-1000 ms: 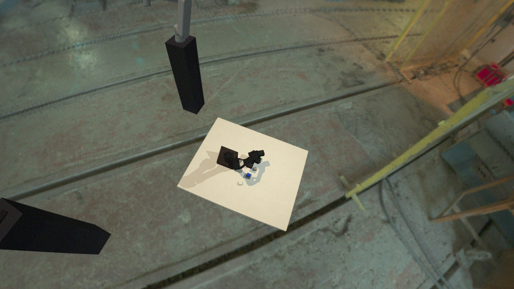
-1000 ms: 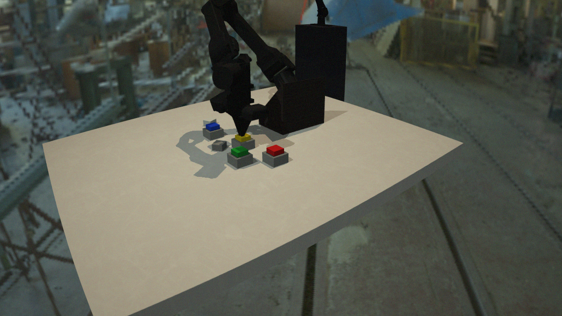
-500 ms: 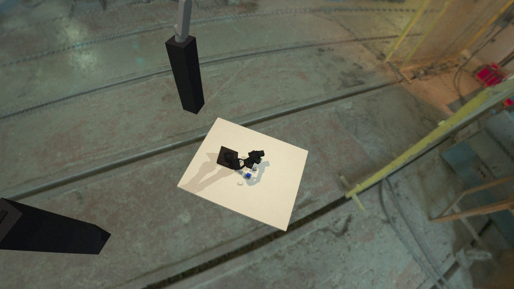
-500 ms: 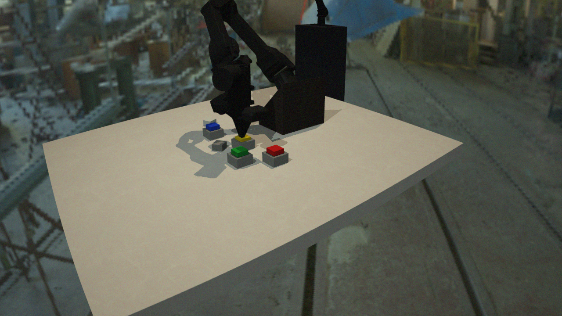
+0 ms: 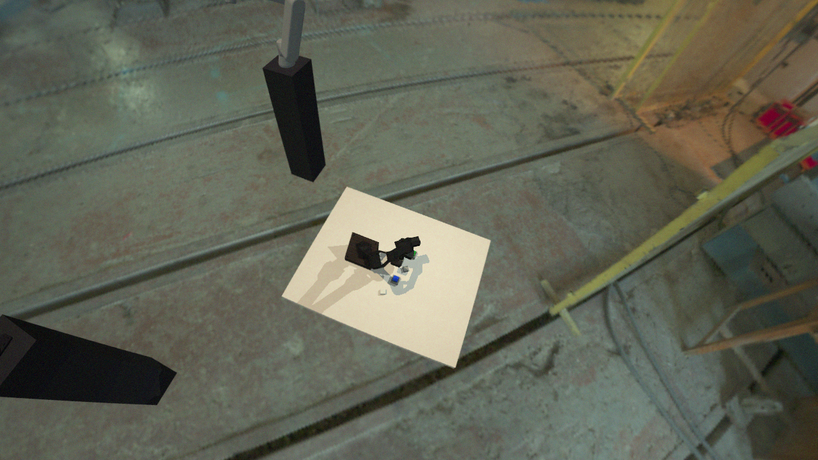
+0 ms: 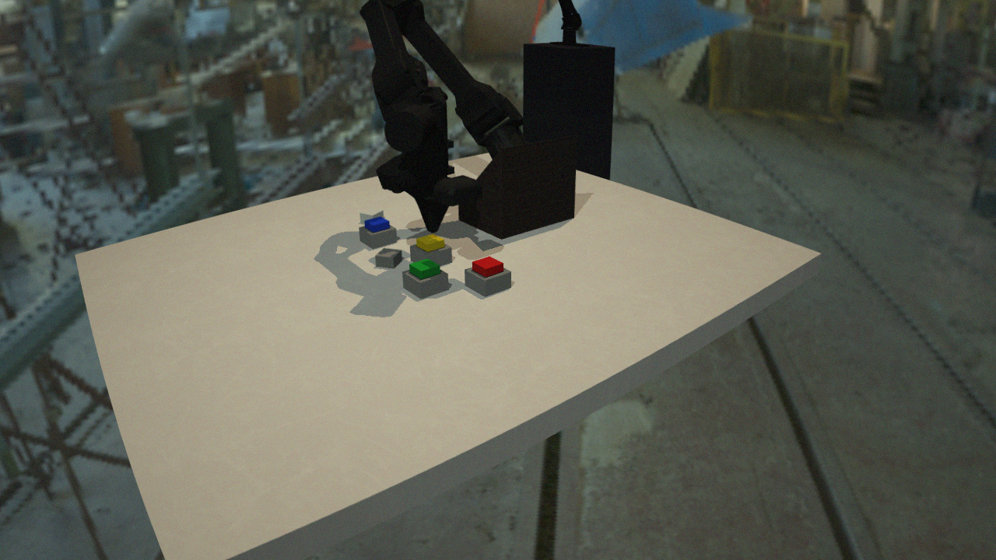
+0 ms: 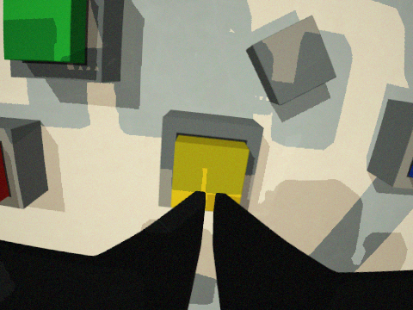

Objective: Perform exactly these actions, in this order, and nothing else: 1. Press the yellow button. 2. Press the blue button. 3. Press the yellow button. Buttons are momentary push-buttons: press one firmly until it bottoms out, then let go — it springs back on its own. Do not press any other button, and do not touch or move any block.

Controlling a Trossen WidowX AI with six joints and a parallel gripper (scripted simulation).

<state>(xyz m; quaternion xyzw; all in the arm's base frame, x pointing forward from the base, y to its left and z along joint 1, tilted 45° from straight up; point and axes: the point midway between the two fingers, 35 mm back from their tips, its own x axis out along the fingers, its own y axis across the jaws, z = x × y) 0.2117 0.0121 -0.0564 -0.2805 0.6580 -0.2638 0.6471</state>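
Right now the yellow button is 10 mm ahead of my gripper tip and 20 mm below it. Round my gripper tip: green button (70 mm ahead, 80 mm to the left, 20 mm below); red button (10 mm behind, 130 mm to the left, 20 mm below); small grey block (60 mm ahead, 30 mm to the right, 40 mm below).
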